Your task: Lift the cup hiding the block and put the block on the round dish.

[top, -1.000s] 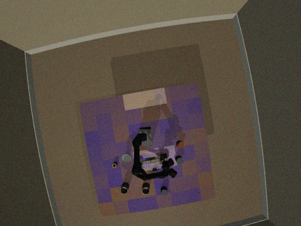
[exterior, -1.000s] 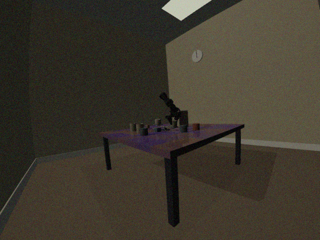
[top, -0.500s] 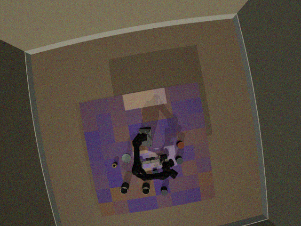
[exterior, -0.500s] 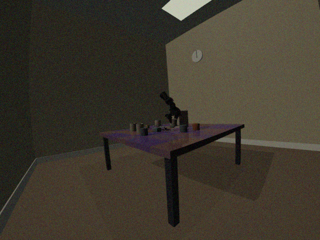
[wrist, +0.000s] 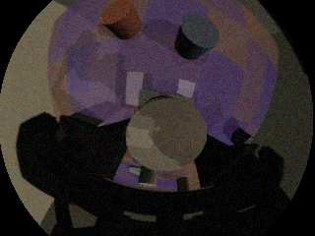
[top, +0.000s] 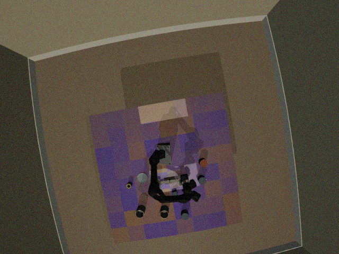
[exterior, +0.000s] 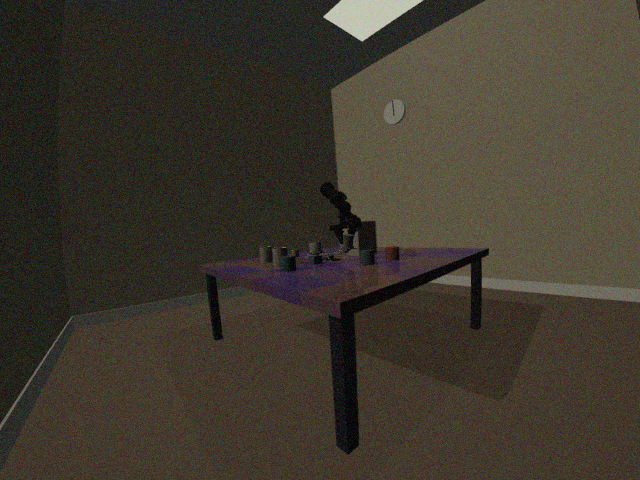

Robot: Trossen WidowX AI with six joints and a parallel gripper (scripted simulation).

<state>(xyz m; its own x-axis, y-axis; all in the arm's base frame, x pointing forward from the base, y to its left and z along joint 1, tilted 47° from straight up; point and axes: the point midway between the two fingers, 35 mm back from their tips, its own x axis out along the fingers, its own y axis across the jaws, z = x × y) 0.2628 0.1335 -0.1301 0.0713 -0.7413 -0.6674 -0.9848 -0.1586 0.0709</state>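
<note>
Right now my gripper tip is 1 cm to the left of the grey block and 2 cm above it. Round my gripper tip: orange cup 14 cm behind, 16 cm to the left, 6 cm below; balance 2 cm ahead, 13 cm to the right, 6 cm below; beige cup 2 cm to the left, 1 cm above.
</note>
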